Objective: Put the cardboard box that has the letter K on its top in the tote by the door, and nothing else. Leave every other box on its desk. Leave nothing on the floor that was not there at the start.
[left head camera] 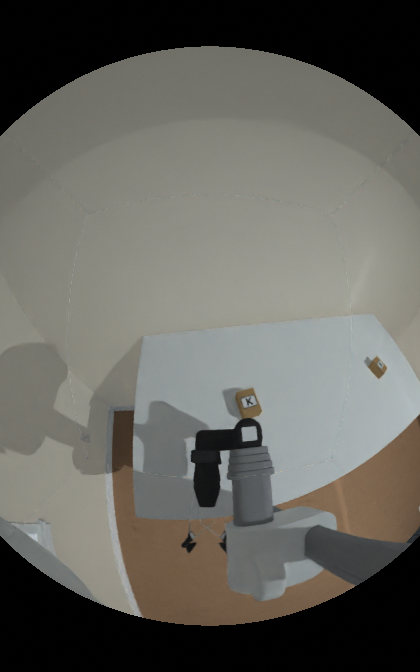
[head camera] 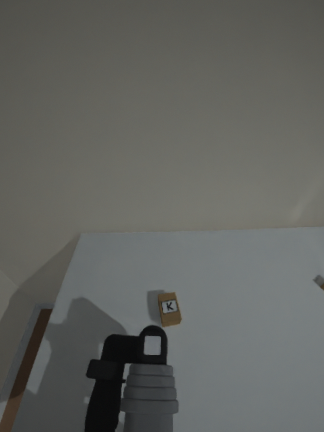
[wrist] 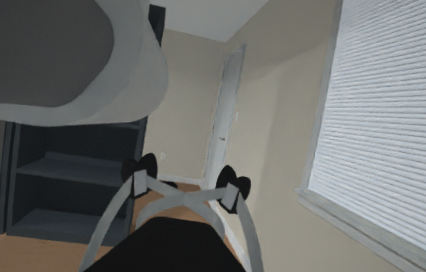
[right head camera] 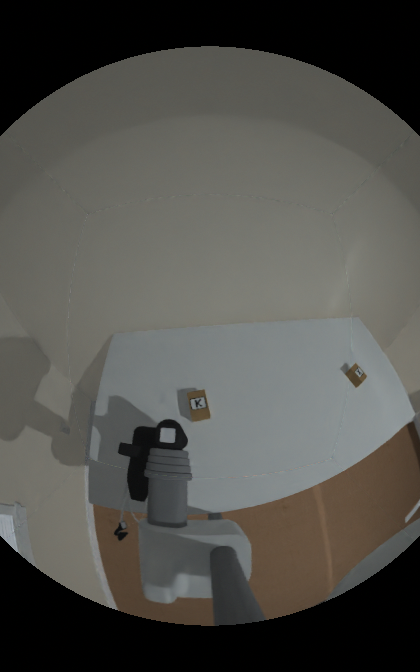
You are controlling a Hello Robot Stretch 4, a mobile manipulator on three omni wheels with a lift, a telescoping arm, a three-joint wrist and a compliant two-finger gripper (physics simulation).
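Frame: origin at the robot's base, x left, y back, z up, level; metres.
Seen in the pictures: gripper, fingertip midpoint: point(wrist: 187, 174).
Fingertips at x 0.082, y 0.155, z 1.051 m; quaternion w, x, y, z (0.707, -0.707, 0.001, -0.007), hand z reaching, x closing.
A point is followed by its place in that frame.
The cardboard box with the letter K point(head camera: 169, 316) @(x -0.059, y -0.262, z 0.971 m) point(left head camera: 248, 403) point(right head camera: 198, 405) stands on the white desk point(head camera: 250, 350) @(x -0.316, y -0.177, z 0.922 m) point(left head camera: 300, 360) point(right head camera: 275, 360), letter upward, just beyond the wrist in the head views. A second cardboard box point(left head camera: 378, 367) point(right head camera: 356, 375) stands toward the desk's right end; its letter is too small to read surely. My gripper point(left head camera: 206, 542) point(wrist: 187, 174) @(x 0.082, y 0.155, z 1.051 m) is open, its fingertips wide apart with nothing between them. It points away from the desk, on the near side of it. One fingertip is hidden in the right head view. The tote cannot be made out.
The wrist view shows a white door point(wrist: 226, 115) @(x 0.515, y 3.163, z 1.193 m) at the far end of a wall, a dark shelf unit point(wrist: 70, 170) @(x -0.813, y 1.925, z 0.504 m) at left and a window with blinds point(wrist: 375, 110) @(x 0.831, y 0.873, z 1.274 m) at right. A small dark thing point(wrist: 171, 185) @(x -0.040, y 3.490, z 0.070 m) is partly visible beyond the fingers. A wall runs left of the desk.
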